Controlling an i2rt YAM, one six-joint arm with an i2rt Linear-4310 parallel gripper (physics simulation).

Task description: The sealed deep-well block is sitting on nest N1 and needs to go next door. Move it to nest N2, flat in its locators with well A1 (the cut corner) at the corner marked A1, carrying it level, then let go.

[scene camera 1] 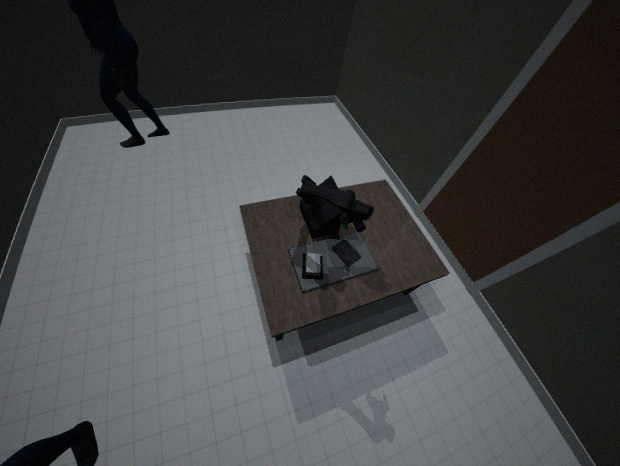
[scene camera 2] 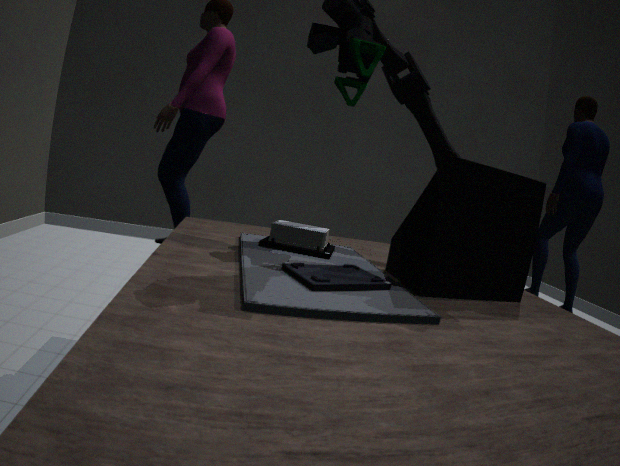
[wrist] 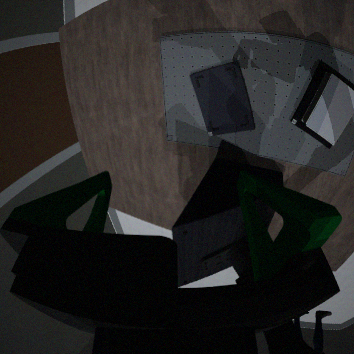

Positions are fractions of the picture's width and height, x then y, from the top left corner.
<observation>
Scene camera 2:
gripper: 0.58,0.20
pale grey block: 0.49,0.51
</observation>
